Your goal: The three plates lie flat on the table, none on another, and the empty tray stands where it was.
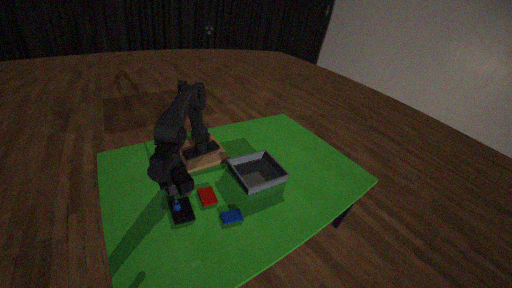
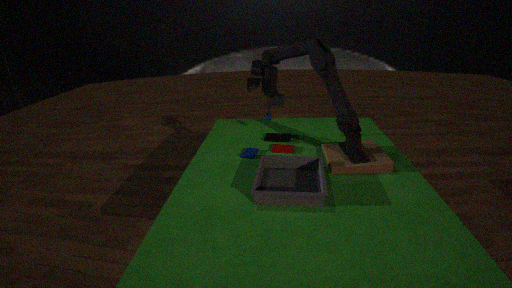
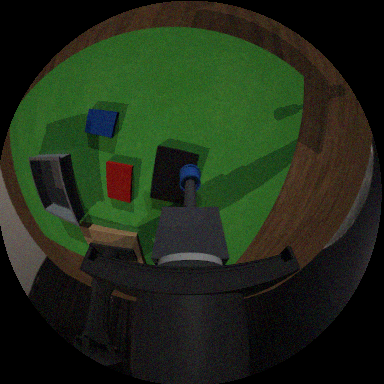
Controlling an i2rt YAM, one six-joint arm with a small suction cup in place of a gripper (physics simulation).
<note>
My suction cup (image 3: 188, 169) carries nothing. The cup is 10 cm from the middle of a black plate (image 3: 165, 186), above it. A blue plate (image 3: 102, 122), a red plate (image 3: 118, 175) and a grey tray (image 2: 280, 180) rest on the table.
The grey tray shows as well in image 1 (image 1: 257, 171) and in image 3 (image 3: 52, 174).
</note>
